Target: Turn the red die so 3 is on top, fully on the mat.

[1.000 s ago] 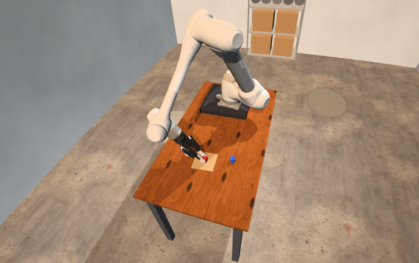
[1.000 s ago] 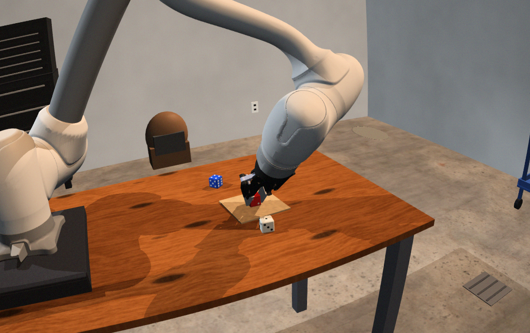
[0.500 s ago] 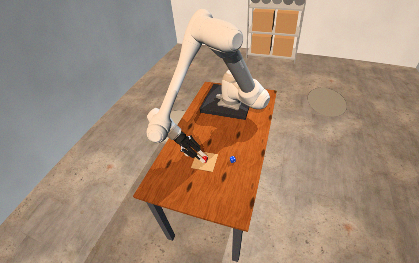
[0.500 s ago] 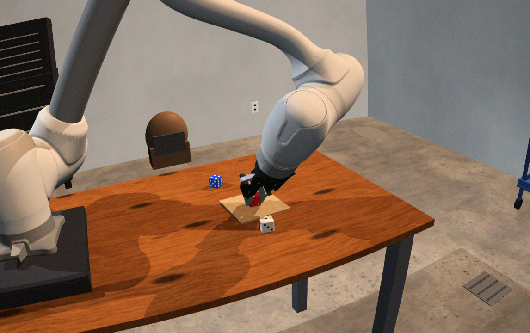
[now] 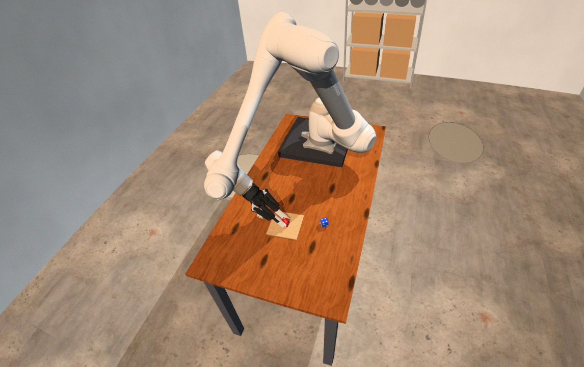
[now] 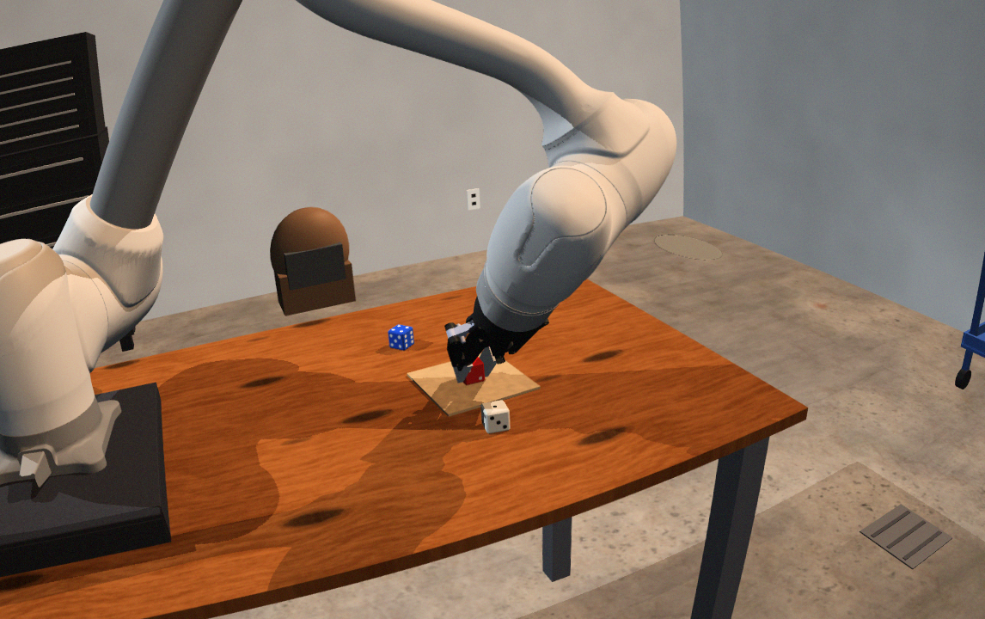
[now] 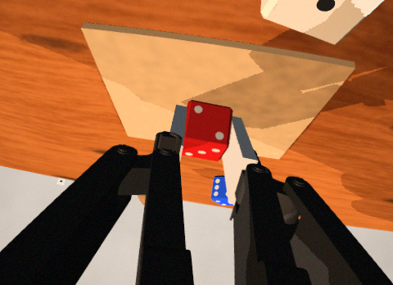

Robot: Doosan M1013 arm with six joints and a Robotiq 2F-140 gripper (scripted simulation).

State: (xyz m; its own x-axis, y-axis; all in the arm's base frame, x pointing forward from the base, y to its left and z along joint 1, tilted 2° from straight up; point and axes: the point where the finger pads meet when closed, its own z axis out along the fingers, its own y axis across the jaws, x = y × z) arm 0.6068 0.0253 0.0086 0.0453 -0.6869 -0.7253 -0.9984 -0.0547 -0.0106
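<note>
My hand is 20 mm to the right of the red die and 20 mm above it. Also, from my hand: tan mat 40 mm below, 20 mm to the left; white die 110 mm to the right, 20 mm below, 10 mm behind; blue die 180 mm to the left, 70 mm behind, 20 mm below.
</note>
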